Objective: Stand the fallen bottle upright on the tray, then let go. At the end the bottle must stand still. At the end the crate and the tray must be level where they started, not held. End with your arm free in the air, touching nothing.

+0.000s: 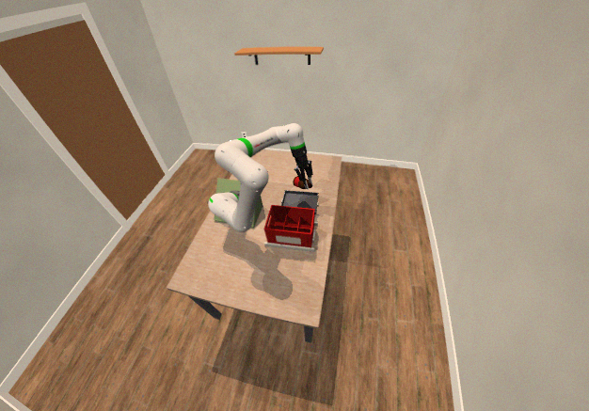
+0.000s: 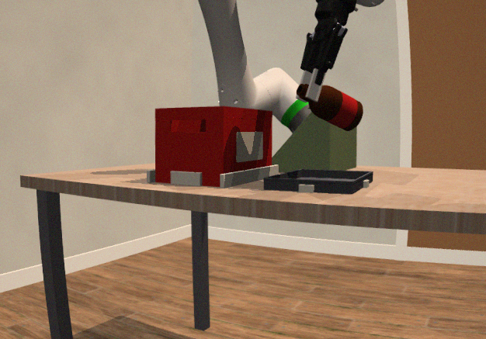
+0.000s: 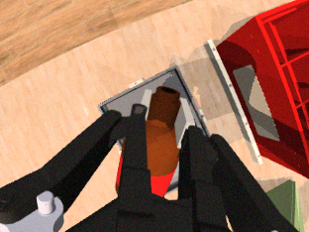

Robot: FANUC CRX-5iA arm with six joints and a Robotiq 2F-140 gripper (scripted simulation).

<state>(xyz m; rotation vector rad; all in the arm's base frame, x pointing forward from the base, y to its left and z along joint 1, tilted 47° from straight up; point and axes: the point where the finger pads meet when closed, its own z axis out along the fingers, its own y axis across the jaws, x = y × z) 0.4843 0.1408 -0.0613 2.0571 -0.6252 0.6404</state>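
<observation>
The brown bottle lies 4 cm below my hand, 3 cm to the left of it and 3 cm behind it. Round my hand: dark tray (21 cm below, 6 cm behind, 1 cm to the left); then red crate (27 cm to the right, 14 cm below, 7 cm behind).
</observation>
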